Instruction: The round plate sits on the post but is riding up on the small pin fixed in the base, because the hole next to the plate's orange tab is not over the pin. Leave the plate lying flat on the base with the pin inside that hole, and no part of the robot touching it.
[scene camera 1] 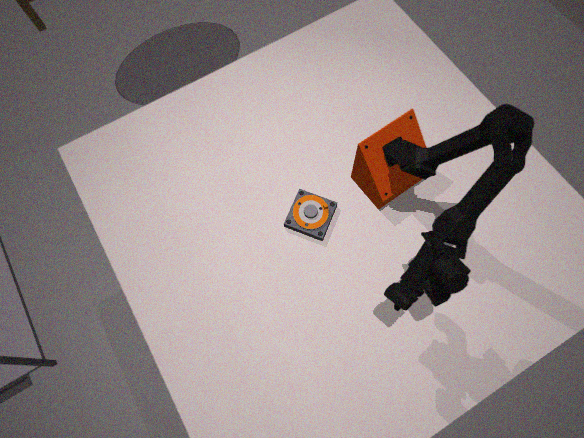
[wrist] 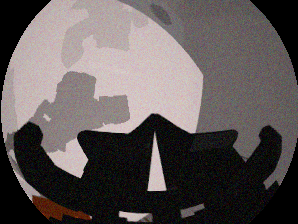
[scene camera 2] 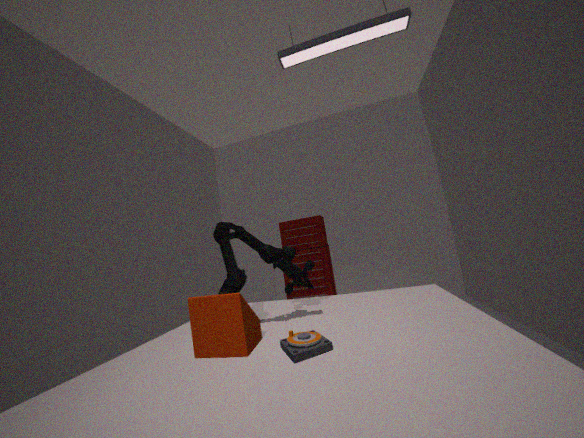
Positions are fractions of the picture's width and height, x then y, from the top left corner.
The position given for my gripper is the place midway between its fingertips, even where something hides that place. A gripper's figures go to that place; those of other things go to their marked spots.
Labels:
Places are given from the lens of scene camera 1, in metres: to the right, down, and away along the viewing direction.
my gripper (scene camera 1: 0.68, 0.71): 0.26, 0.23, 1.05
square base (scene camera 1: 0.55, 0.53): 0.08, 0.04, 1.22

